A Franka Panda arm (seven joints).
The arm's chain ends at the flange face. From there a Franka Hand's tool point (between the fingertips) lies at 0.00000 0.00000 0.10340 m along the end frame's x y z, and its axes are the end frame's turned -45 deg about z.
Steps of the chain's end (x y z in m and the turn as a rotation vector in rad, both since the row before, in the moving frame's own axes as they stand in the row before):
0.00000, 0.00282, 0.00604, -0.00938, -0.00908, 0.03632
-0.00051, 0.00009, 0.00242, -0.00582, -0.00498, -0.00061
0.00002, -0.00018, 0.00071, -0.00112, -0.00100, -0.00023
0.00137, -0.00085, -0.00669, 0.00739, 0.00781, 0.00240
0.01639, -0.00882, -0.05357, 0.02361, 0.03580, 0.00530
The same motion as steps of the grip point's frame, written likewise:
-0.00334, 0.00199, 0.00603, -0.00021, -0.01305, 0.03632
-0.00121, -0.00024, 0.00242, -0.00059, -0.00764, -0.00061
-0.00001, -0.00010, 0.00071, -0.00008, -0.00150, -0.00023
0.00268, 0.00040, -0.00670, -0.00030, 0.01075, 0.00240
0.02217, 0.00626, -0.05367, -0.00862, 0.04201, 0.00530

